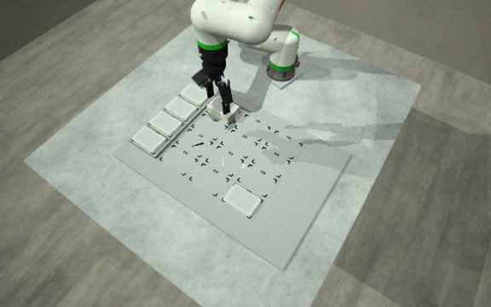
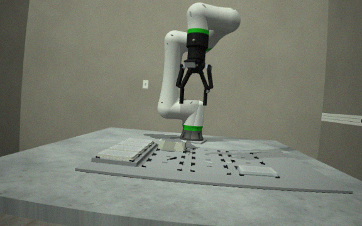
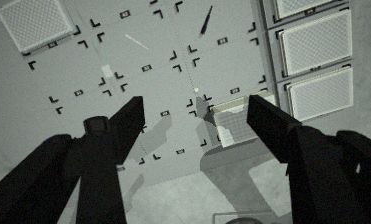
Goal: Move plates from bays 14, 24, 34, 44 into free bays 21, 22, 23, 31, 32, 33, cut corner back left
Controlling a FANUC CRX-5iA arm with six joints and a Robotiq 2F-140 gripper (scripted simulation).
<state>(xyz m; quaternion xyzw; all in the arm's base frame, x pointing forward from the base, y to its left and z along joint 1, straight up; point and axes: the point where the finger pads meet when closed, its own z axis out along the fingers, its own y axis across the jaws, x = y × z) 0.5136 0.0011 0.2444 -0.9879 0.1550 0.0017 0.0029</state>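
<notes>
The sealed deep-well block lies 12 cm behind my hand, 8 cm to the right of it and 22 cm below it. The rest, counted from my hand: plate (20 cm ahead, 25 cm to the left, 24 cm below); white tip (10 cm ahead, 8 cm to the left, 24 cm below); thin black stick (9 cm ahead, 6 cm to the right, 24 cm below).
</notes>
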